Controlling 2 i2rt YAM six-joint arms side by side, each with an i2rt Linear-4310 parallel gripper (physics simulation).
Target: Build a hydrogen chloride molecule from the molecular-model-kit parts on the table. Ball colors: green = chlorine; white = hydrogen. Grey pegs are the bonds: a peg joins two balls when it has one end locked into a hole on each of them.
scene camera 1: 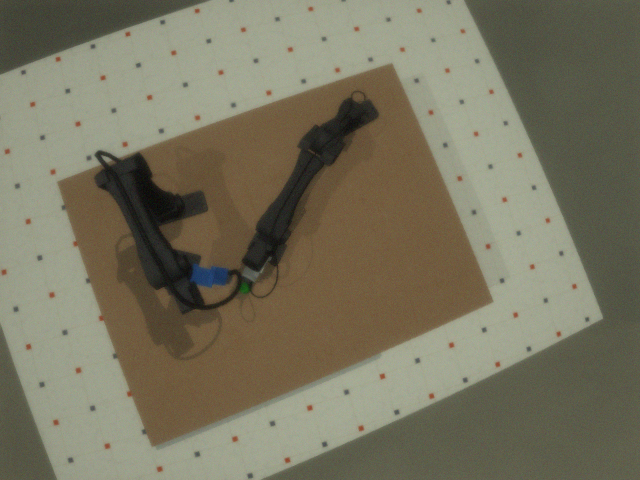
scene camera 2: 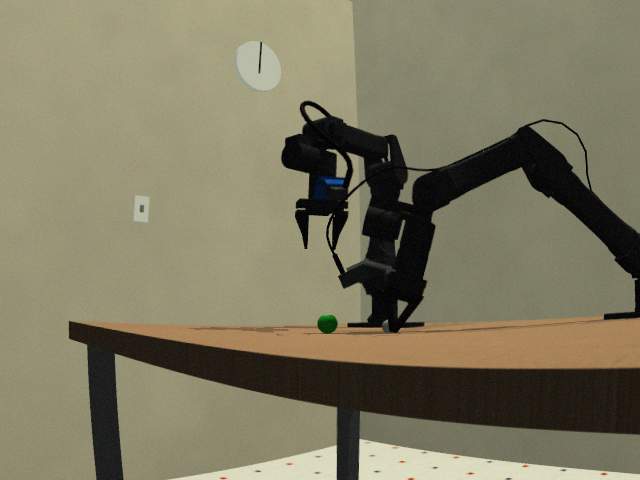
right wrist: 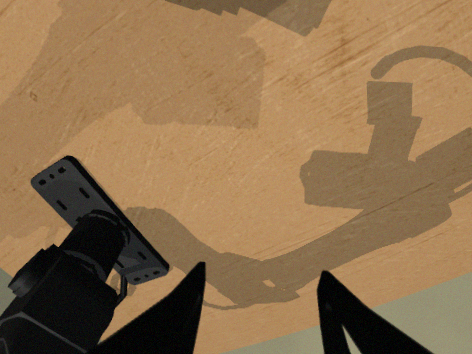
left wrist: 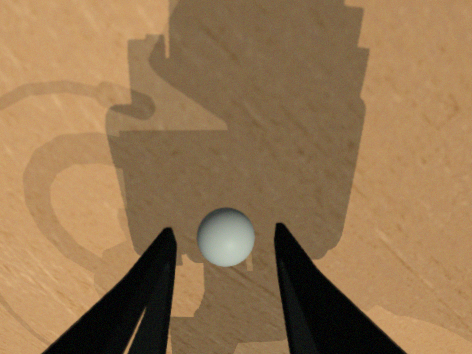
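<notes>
The green ball [scene camera 1: 244, 287] [scene camera 2: 327, 323] rests on the table, just beyond the left gripper's end in scene camera 1. The white ball [scene camera 2: 386, 325] [left wrist: 226, 237] is low at the table top, between the left fingertips in the left wrist view, with a gap on each side. My left gripper [left wrist: 224, 233] is open, its tips down near the table. My right gripper [scene camera 2: 320, 248] [right wrist: 262, 275] is open and empty, high above the table. No grey peg shows in any view. The green ball does not show in the left wrist view.
The brown table [scene camera 1: 413, 232] [scene camera 2: 491, 348] carries both arms. A base plate [right wrist: 62, 186] stands at the left of the right wrist view. The right arm's blue wrist part [scene camera 1: 209, 275] [scene camera 2: 323, 188] and its cable are close to the left gripper in scene camera 1.
</notes>
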